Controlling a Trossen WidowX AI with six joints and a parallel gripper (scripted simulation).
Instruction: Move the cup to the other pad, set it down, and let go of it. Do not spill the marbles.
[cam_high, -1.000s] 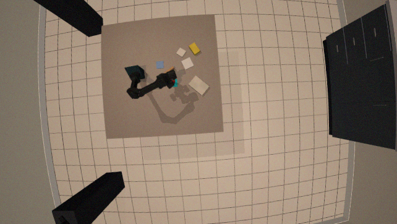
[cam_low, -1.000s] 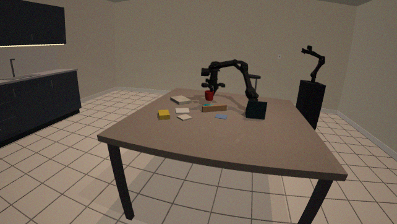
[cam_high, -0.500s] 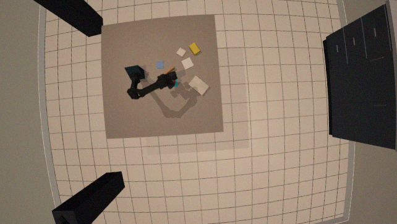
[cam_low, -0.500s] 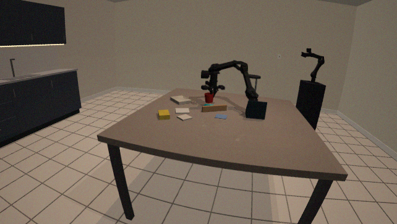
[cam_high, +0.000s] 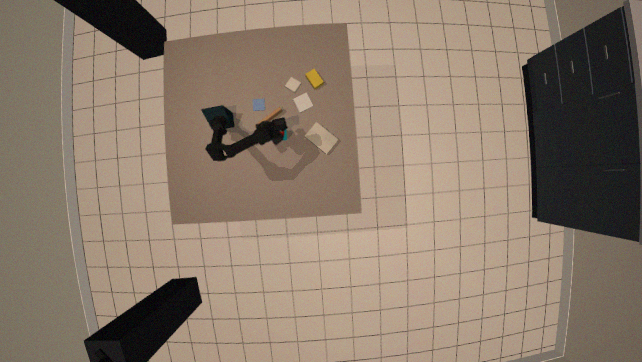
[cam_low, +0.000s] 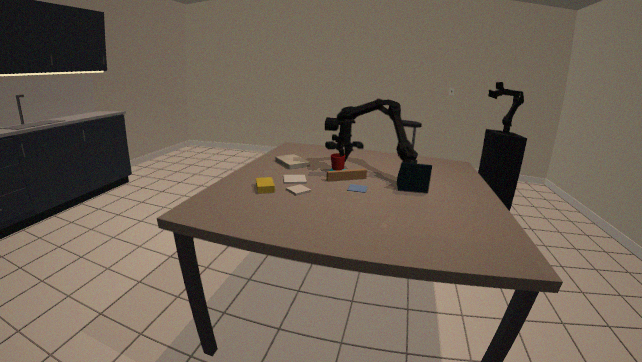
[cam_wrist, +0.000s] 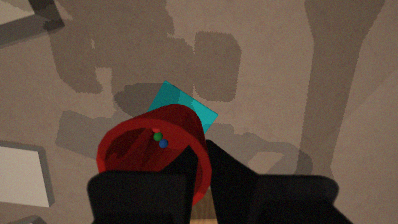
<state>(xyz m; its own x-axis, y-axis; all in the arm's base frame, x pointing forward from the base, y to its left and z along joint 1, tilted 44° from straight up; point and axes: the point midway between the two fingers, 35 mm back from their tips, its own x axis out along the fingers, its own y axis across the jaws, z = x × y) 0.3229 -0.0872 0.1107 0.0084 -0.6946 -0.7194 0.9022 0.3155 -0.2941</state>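
Now: the teal pad 6 cm below my gripper tip, 3 cm ahead of it and 1 cm to the left of it. The rest, counted from my gripper tip: wooden block (12 cm to the left, 4 cm below, 3 cm behind); red cup (3 cm ahead, 1 cm to the left); white slab (28 cm ahead, 5 cm to the right, 4 cm below).
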